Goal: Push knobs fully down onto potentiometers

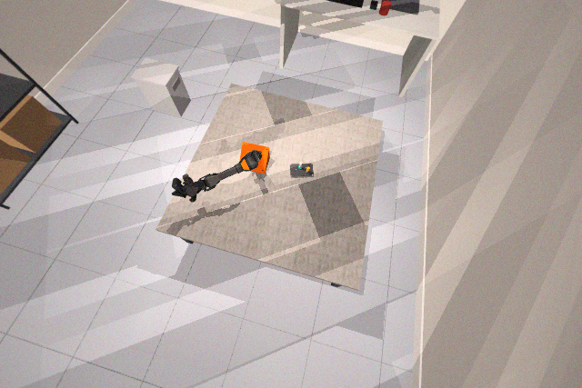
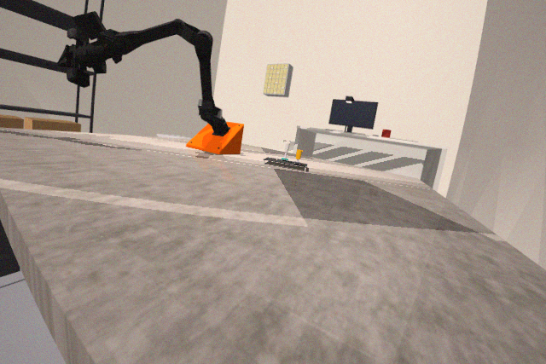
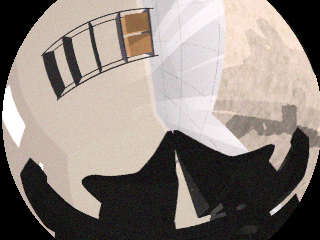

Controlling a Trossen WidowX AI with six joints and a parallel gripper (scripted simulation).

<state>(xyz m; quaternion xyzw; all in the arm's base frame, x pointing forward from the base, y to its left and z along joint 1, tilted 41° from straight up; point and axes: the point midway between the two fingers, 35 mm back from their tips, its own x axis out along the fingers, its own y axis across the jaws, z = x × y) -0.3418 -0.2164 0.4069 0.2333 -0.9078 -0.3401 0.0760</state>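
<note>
Right now the white knob is 69 cm ahead of my gripper tip, 45 cm to the left of it and 17 cm below it. From my gripper tip the other things lie so: orange knob: 75 cm ahead, 43 cm to the left, 18 cm below.
</note>
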